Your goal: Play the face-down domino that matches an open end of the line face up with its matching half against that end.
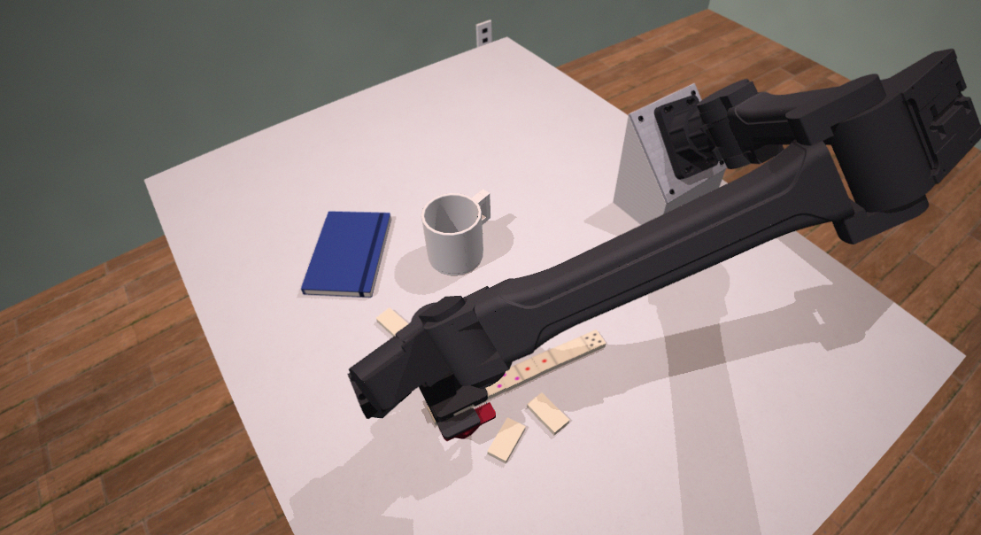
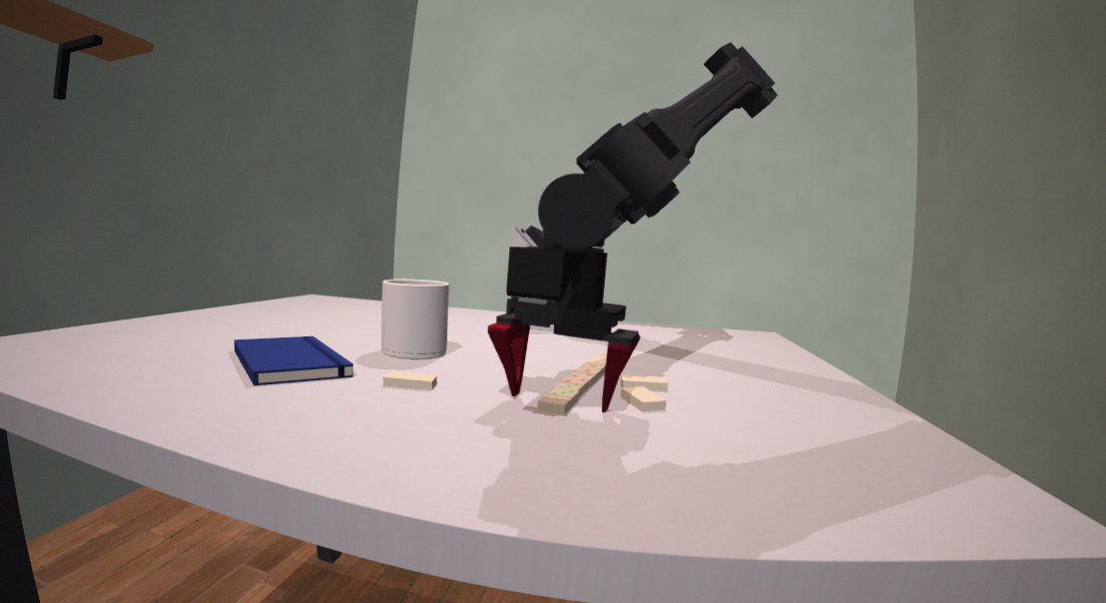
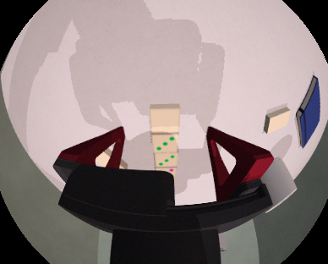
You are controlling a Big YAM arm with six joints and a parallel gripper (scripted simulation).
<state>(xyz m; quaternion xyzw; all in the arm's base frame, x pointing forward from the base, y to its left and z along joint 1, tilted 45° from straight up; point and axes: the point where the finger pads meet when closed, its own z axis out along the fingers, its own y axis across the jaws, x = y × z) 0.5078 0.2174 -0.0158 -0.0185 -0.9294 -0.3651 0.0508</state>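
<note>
The domino is right at my hand. From my hand the other things lie so: white mug 14 cm behind, 23 cm to the right, 3 cm above; blue notebook 1 cm ahead, 33 cm to the right.
</note>
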